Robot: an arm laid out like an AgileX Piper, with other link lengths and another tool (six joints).
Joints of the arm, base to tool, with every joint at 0 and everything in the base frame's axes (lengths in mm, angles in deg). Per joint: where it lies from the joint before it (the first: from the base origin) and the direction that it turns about. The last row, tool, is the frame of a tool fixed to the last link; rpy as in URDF.
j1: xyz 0 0 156.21 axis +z
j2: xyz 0 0 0 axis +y
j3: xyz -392.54 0 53.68 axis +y
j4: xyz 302.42 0 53.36 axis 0.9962 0 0.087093
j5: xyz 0 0 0 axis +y
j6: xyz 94.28 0 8.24 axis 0.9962 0 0.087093
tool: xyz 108.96 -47 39.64 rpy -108.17 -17.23 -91.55
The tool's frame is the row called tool.
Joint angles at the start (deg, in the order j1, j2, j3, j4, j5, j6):
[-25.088, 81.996, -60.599, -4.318, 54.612, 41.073]
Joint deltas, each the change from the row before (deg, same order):
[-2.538, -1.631, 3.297, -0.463, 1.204, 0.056]
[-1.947, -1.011, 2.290, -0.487, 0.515, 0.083]
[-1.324, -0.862, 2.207, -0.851, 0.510, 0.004]
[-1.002, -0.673, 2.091, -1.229, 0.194, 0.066]
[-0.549, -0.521, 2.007, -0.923, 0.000, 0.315]
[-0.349, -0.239, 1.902, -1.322, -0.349, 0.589]
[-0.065, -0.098, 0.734, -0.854, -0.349, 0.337]
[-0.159, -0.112, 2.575, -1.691, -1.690, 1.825]
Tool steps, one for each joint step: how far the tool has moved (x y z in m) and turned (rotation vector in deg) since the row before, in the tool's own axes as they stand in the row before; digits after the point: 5 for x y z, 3 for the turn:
[0.02551, 0.01780, 0.01094, -2.366, 1.194, 2.802]
[0.01819, 0.01062, 0.00851, -1.440, 0.805, 2.082]
[0.01494, 0.00985, 0.00885, -1.421, 1.242, 1.308]
[0.01301, 0.00777, 0.00865, -1.102, 1.500, 0.902]
[0.00898, 0.00737, 0.00944, -1.096, 1.142, 0.690]
[0.00792, 0.00502, 0.00926, -0.798, 1.364, 0.582]
[0.00321, 0.00095, 0.00287, 0.019, 0.725, 0.136]
[0.00651, 0.00391, 0.01263, -0.174, 0.994, 1.112]

